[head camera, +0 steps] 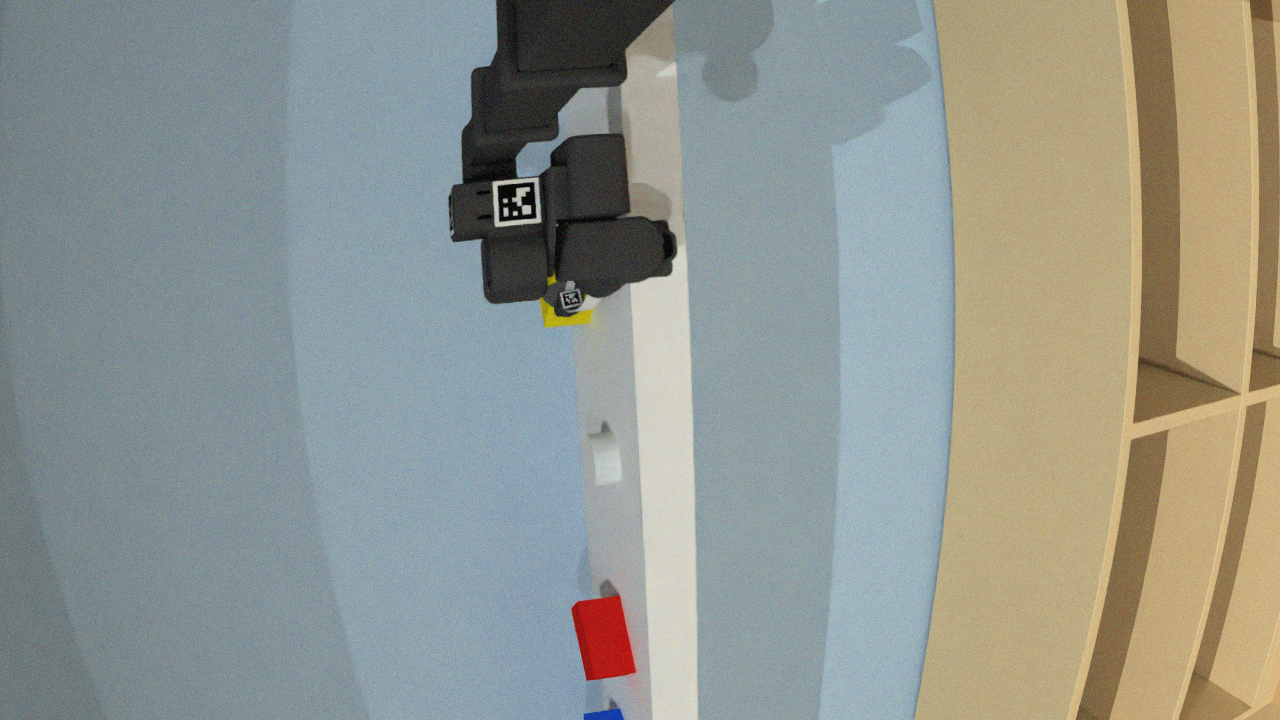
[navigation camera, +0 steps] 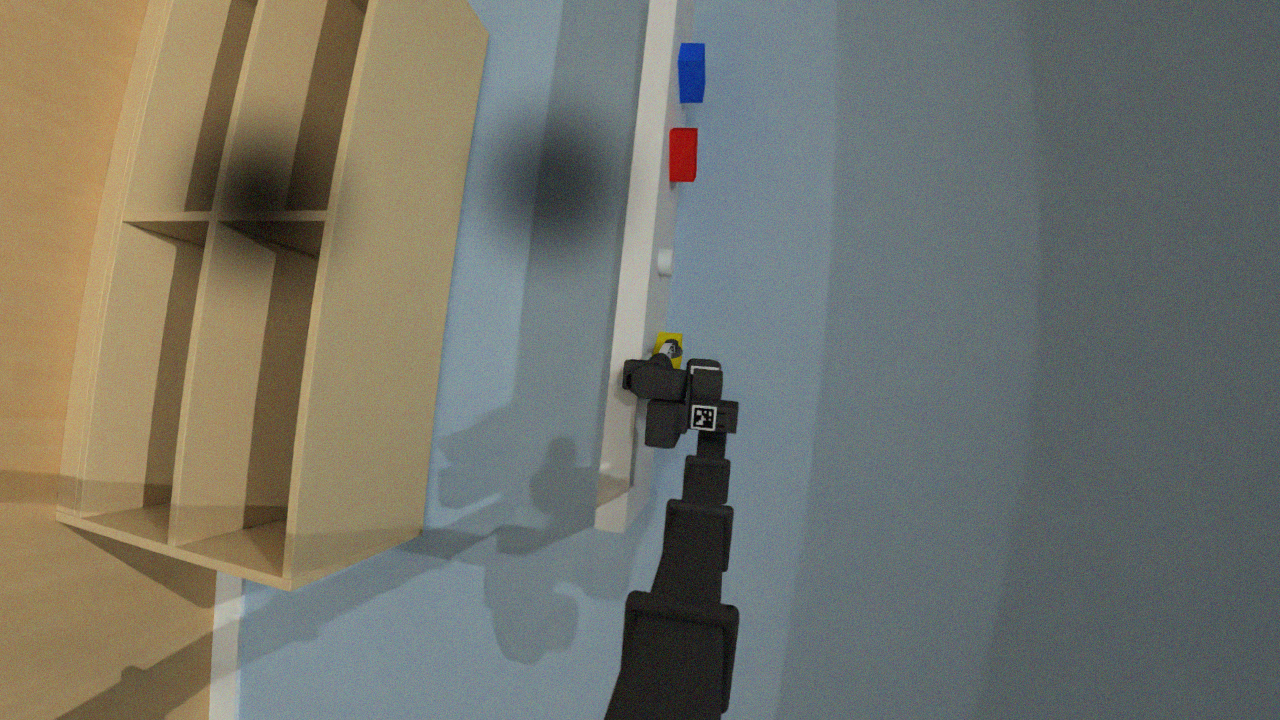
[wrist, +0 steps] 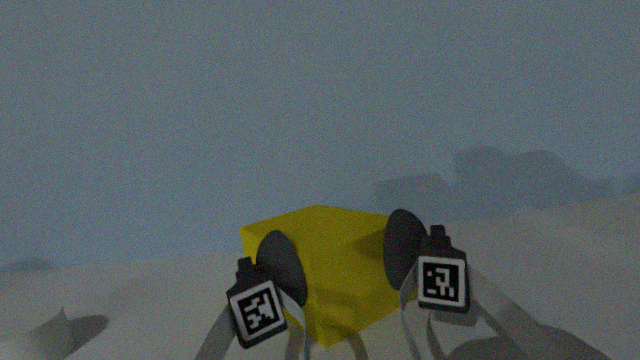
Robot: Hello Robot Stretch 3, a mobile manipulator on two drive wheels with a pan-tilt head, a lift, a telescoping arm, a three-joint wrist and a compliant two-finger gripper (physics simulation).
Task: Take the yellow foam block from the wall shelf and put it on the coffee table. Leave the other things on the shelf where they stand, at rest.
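Places are measured from the robot's base along level axes (x down, y left, z ahead), in millimetres.
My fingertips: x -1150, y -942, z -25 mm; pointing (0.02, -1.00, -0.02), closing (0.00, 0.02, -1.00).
Note:
Ahead of a thing's pixels: the offset from my fingertips to its top centre. "spot": to the spot under its first point.
The yellow foam block @[dz +13, dx -12, dy -15 mm] (head camera: 566, 319) (navigation camera: 663, 339) (wrist: 345, 285) is at the wall shelf @[spot: dz +153, dx +58, dy +118 mm] (head camera: 666, 429) (navigation camera: 632, 259) (wrist: 165, 285), near one end. My gripper (head camera: 570, 300) (navigation camera: 669, 350) (wrist: 341, 248) is shut on it; in the wrist view the dark finger pads press on two opposite sides. The block is turned with a corner towards the wrist camera. Its underside is hidden, so I cannot tell whether it touches the shelf. The gripper body and wrist cover part of it in the head and navigation views. The coffee table does not show in these views.
A white cylinder @[dz +189, dx +9, dy +20 mm] (head camera: 606, 458) (navigation camera: 665, 262) (wrist: 47, 336), a red block @[dz +400, dx -12, dy -27 mm] (head camera: 605, 637) (navigation camera: 682, 154) and a blue block @[dz +576, dx -12, dy -69 mm] (head camera: 604, 715) (navigation camera: 691, 73) stand along the shelf. A wooden bookcase @[spot: dz +145, dx +540, dy +50 mm] (head camera: 1029, 358) (navigation camera: 384, 295) stands on the floor side, with blue wall behind the shelf.

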